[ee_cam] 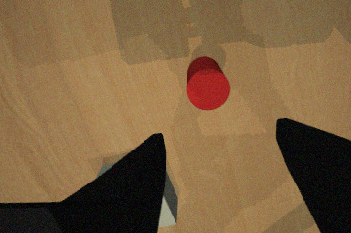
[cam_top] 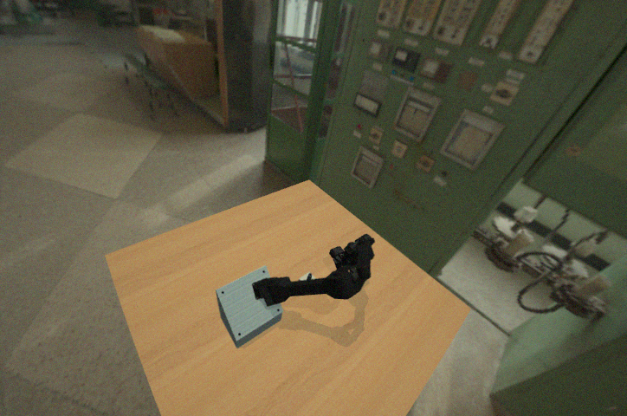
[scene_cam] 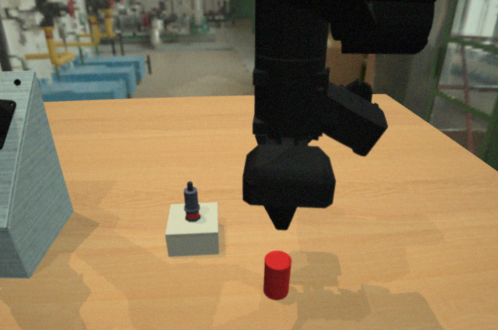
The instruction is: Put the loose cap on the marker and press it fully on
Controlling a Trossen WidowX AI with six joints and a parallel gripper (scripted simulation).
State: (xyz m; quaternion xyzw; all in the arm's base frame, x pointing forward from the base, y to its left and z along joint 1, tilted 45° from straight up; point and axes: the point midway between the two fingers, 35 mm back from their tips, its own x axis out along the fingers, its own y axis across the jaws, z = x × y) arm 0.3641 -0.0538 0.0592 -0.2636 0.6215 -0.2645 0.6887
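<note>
The red marker cap lies 90 mm below my gripper tip.
</note>
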